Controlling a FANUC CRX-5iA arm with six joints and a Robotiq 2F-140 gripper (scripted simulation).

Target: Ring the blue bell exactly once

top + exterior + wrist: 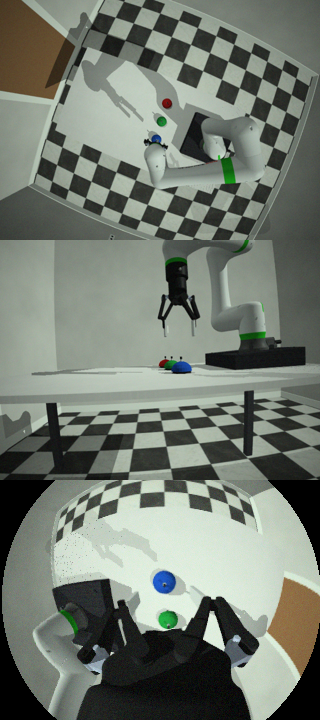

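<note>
My gripper is now 130 mm above the blue bell. Round my hand: red bell (320 mm to the right, 130 mm below, 20 mm ahead); then green bell (160 mm to the right, 130 mm below, 10 mm ahead).
</note>
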